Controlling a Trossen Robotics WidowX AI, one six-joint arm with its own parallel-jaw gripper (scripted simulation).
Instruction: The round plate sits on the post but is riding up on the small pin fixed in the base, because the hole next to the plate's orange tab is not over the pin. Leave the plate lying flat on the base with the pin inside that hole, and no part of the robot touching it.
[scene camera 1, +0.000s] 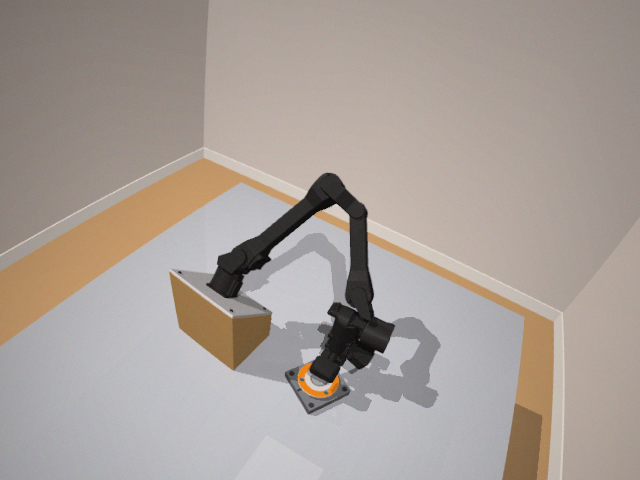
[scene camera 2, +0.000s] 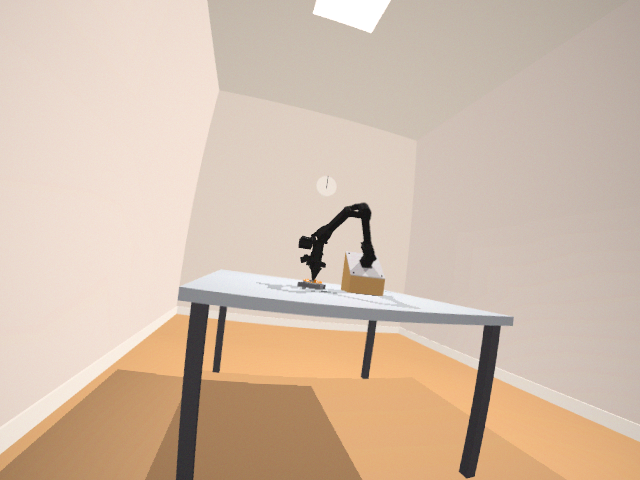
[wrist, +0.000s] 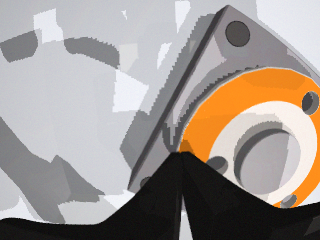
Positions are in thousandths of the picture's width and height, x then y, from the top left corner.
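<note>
Scene camera 1 gives me a look at my gripper (scene camera 1: 520, 761). In the wrist view I find my gripper again (wrist: 564, 669), and there I also see a round plate (wrist: 795, 419).
</note>
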